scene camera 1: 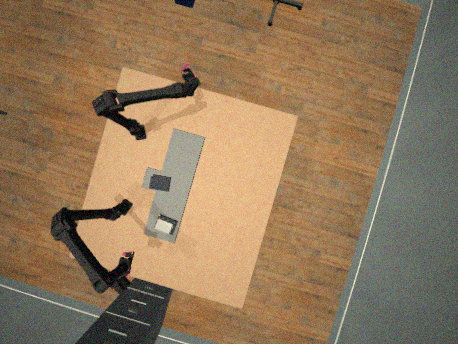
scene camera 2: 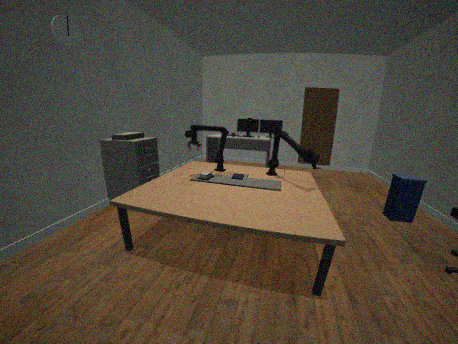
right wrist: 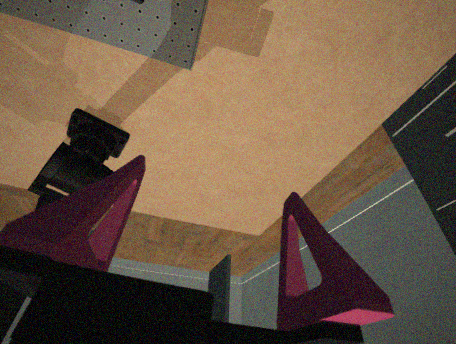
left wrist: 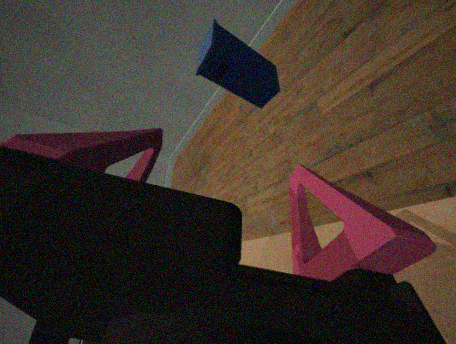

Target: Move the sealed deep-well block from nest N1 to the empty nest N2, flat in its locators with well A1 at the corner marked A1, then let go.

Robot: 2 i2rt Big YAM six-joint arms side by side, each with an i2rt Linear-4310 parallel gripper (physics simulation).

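Seen in the pictures: left gripper, fingertip midpoint: [scene camera 1: 190,68] [scene camera 2: 323,164] [left wrist: 230,154]; right gripper, fingertip midpoint: [scene camera 1: 132,259] [scene camera 2: 193,150] [right wrist: 219,180]; left arm's base at its link origin: [scene camera 1: 140,132] [scene camera 2: 271,174]; right arm's base at its link origin: [scene camera 1: 125,206] [scene camera 2: 220,170] [right wrist: 99,132].
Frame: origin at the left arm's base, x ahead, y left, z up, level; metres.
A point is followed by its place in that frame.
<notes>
The white-topped deep-well block [scene camera 1: 164,226] {x 0.075, y -0.802, z 0.067 m} [scene camera 2: 205,175] {x 0.134, y -0.811, z 0.058 m} sits in a dark nest at the lower end of the grey board [scene camera 1: 186,152] {x 0.354, y -0.244, z 0.013 m} [scene camera 2: 260,184] {x 0.348, y -0.281, z 0.008 m} [right wrist: 117,25] {x -0.053, y -0.754, z 0.013 m} in scene camera 1. A second dark nest [scene camera 1: 160,183] {x 0.094, y -0.455, z 0.025 m} [scene camera 2: 238,176] {x 0.108, y -0.447, z 0.025 m} stands near the board's middle, with no white block on it. Nest labels, the A1 mark and locators are too small to read. My left gripper [scene camera 1: 186,67] {x 0.554, y 0.272, z 0.257 m} [left wrist: 230,154] {x 0.554, y 0.272, z 0.257 m} is open and empty beyond the table's upper edge in scene camera 1. My right gripper [scene camera 1: 129,264] {x -0.083, y -0.920, z 0.287 m} [scene camera 2: 194,146] {x -0.083, y -0.920, z 0.287 m} [right wrist: 219,180] {x -0.083, y -0.920, z 0.287 m} is open and empty, raised near the lower left table edge, apart from the block.
The wooden table [scene camera 1: 240,200] {x 0.718, y -0.727, z 0.000 m} [scene camera 2: 225,210] {x 0.820, y -0.732, z 0.000 m} carries the board and both arm bases. A dark drawer cabinet [scene camera 1: 134,311] [scene camera 2: 120,167] [right wrist: 432,125] stands by the table edge near my right gripper. A blue bin [scene camera 2: 404,198] [left wrist: 240,69] stands on the floor.
</notes>
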